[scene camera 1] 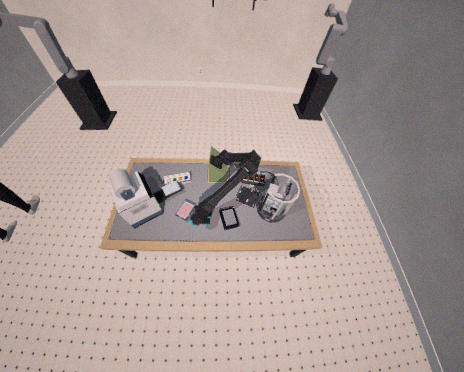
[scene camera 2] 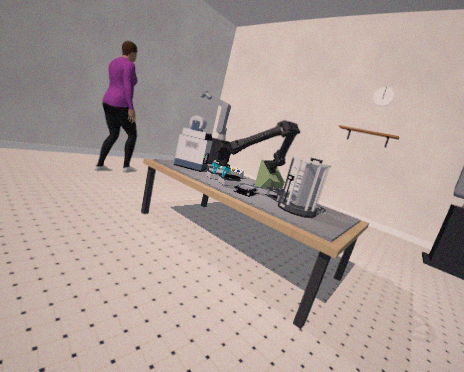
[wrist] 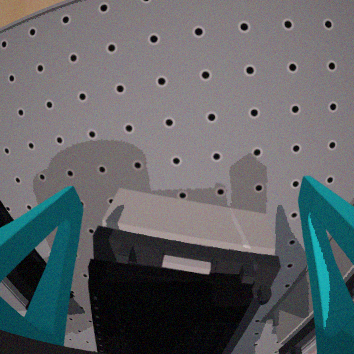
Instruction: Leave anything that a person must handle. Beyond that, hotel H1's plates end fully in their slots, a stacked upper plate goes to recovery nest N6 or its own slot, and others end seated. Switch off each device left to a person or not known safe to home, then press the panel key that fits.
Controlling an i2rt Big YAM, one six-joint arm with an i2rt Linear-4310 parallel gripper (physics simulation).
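Frame: origin at the arm's base, x ahead, y left, z up, level; millimetres.
Seen in the pictures: gripper, fingertip midpoint: (scene camera 1: 200, 225) (scene camera 2: 218, 175) (wrist: 185, 192); arm's base, link origin: (scene camera 1: 215, 162) (scene camera 2: 269, 167).
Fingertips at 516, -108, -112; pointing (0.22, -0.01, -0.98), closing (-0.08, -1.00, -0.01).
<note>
Offsets run from my fingertips to a thing's top centre, as dx, dy, dz. "pt": to the spot under its first point.
My gripper (scene camera 1: 200, 222) (scene camera 2: 220, 169) (wrist: 185, 192) is open and empty, teal fingers wide apart, low near the table's front. Past the fingers in the wrist view is a pale-topped object with a black front {pt -40, +7, -41} (wrist: 190, 217); I cannot tell which device it is. A pink-topped plate {-130, -126, +6} (scene camera 1: 185, 209) lies left of the gripper, a black frame-like nest (scene camera 1: 231, 227) (scene camera 2: 245, 189) right of it. A round clear-walled hotel {-164, +577, +290} (scene camera 1: 280, 200) (scene camera 2: 306, 187) stands at the right; its plates are too small to judge. A key panel {-442, -227, +21} (scene camera 1: 177, 178) (scene camera 2: 235, 171) has coloured keys. Slot and nest labels are unreadable.
A white device (scene camera 1: 137, 202) (scene camera 2: 192, 149) stands left, a pale plate {-299, -251, +55} (scene camera 1: 172, 189) beside it. A green panel (scene camera 1: 218, 174) (scene camera 2: 269, 179), a strip with orange-red switches {pt -439, +482, -8} (scene camera 1: 257, 178) and a dark perforated base {-263, +383, +13} (scene camera 1: 248, 195) lie towards the right rear. A person (scene camera 2: 120, 82) stands beyond the table's left end.
</note>
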